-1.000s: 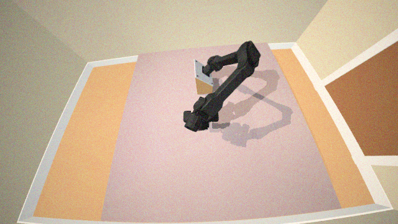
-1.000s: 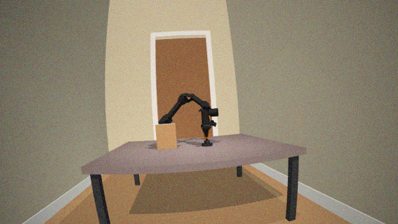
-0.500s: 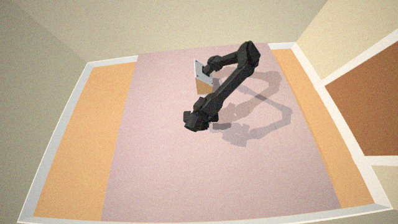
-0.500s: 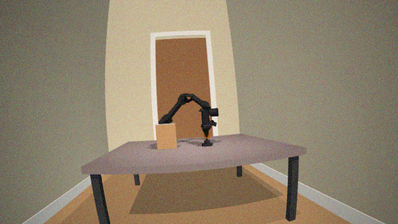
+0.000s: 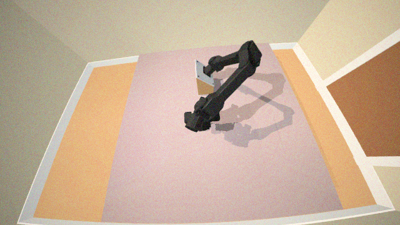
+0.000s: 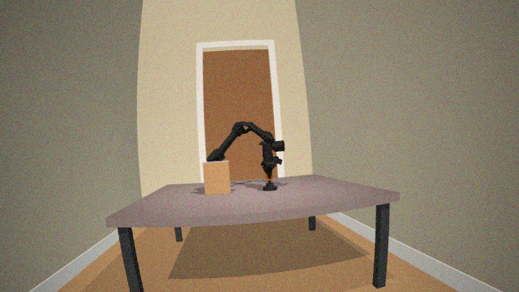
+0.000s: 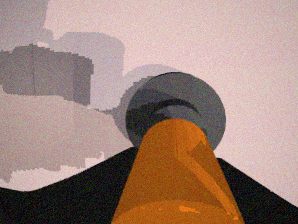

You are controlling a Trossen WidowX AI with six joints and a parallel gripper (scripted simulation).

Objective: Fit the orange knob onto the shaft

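Now: gripper tip 2 cm below the orange knob. Round my gripper tip: dark pedestal 4 cm below.
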